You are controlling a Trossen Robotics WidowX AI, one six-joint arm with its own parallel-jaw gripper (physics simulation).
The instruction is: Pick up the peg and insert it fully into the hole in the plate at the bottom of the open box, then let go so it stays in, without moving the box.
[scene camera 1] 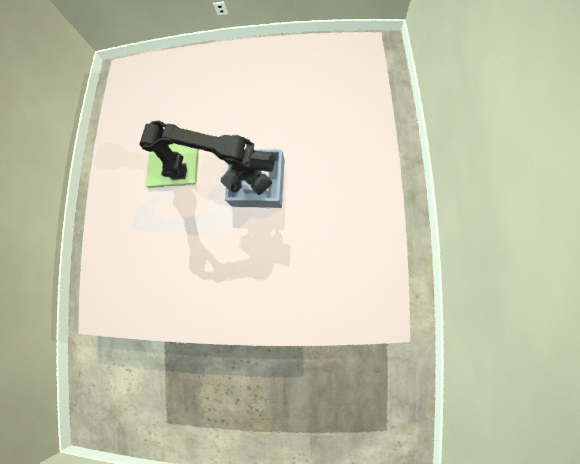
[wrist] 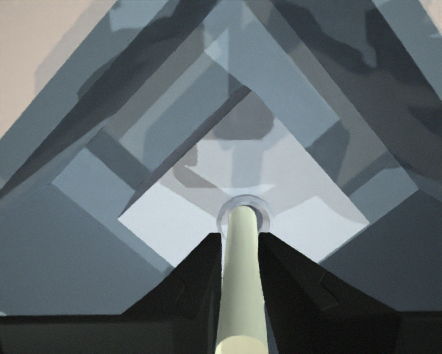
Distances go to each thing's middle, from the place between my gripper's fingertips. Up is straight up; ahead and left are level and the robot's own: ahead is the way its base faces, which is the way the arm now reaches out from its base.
My gripper is now 10 mm to the right of the blue-grey box (scene camera 1: 274, 199) and 50 mm above it.
